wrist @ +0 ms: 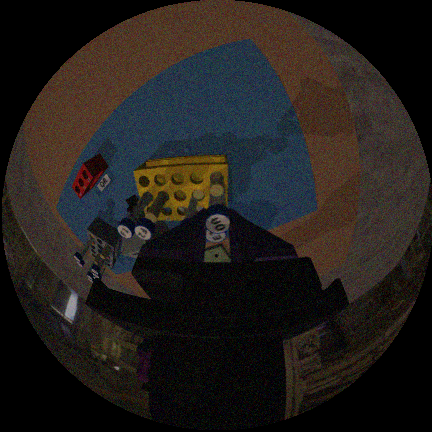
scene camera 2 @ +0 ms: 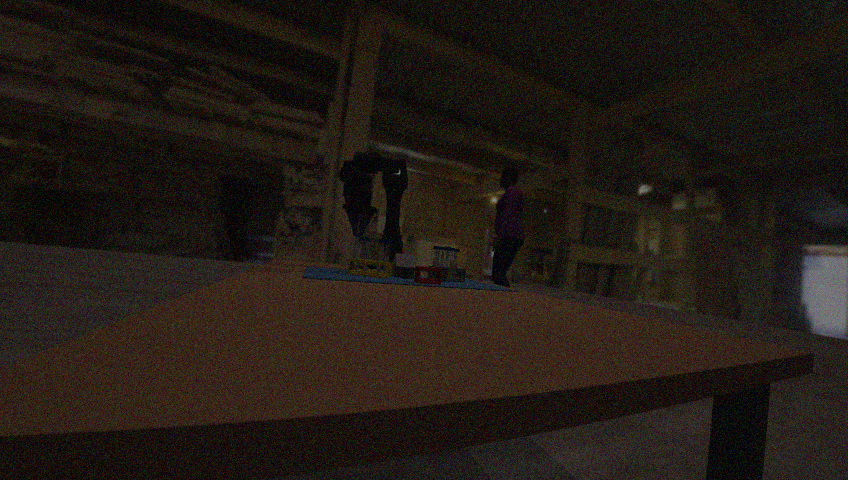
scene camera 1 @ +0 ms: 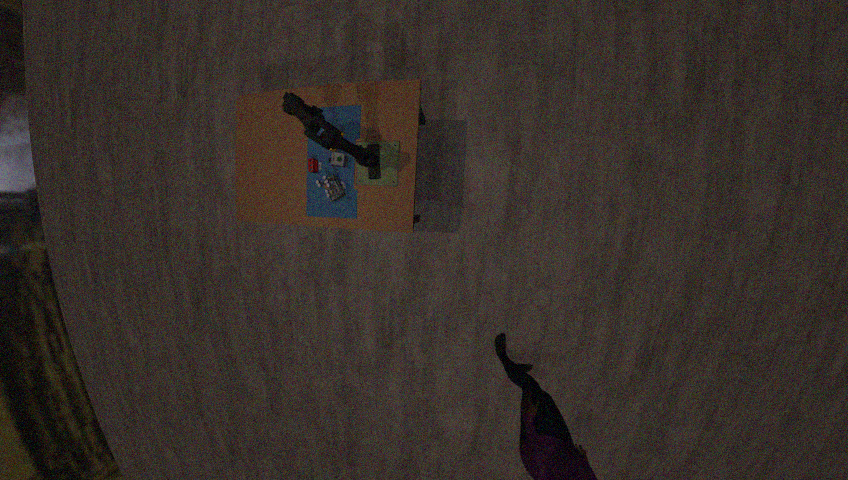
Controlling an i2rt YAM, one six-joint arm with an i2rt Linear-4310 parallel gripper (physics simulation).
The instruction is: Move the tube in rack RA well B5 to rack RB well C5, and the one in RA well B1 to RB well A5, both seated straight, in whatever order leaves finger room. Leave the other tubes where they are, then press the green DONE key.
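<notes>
My gripper is shut on a tube with a blue-rimmed white cap whose label reads like UO. It is over the right end of the yellow rack; whether the tube's lower end is in a well cannot be told. A second labelled cap shows just below the first. Two more capped tubes stand in the yellow rack. A grey rack with capped tubes stands at lower left in the wrist view. Which rack is RA or RB cannot be read. The key box carries a green key.
A small red rack stands near the blue mat's edge, with a white tag beside it. The racks are on the blue mat. The arm stands on a green plate. A person is beyond the table.
</notes>
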